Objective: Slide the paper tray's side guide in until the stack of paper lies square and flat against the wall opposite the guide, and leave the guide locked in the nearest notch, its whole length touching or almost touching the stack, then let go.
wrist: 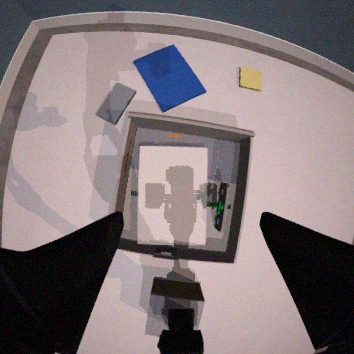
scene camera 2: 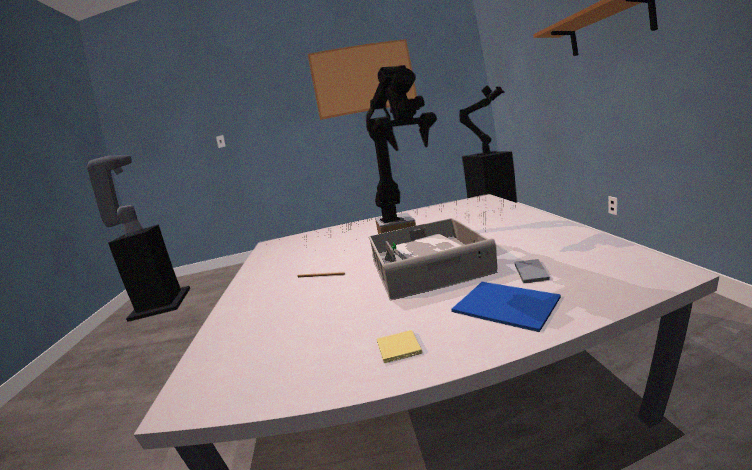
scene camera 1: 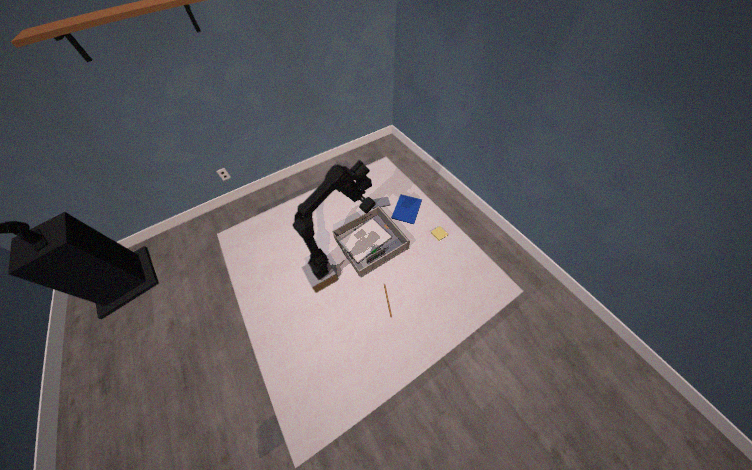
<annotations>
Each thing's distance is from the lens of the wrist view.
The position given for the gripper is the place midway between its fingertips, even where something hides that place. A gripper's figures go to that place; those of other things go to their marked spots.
gripper (wrist: 192,219): 10 cm
blue book (wrist: 168,76): 56 cm
small grey block (wrist: 111,109): 53 cm
white paper stack (wrist: 172,180): 42 cm
The marked spots on the white paper stack and the small grey block are 28 cm apart.
</annotations>
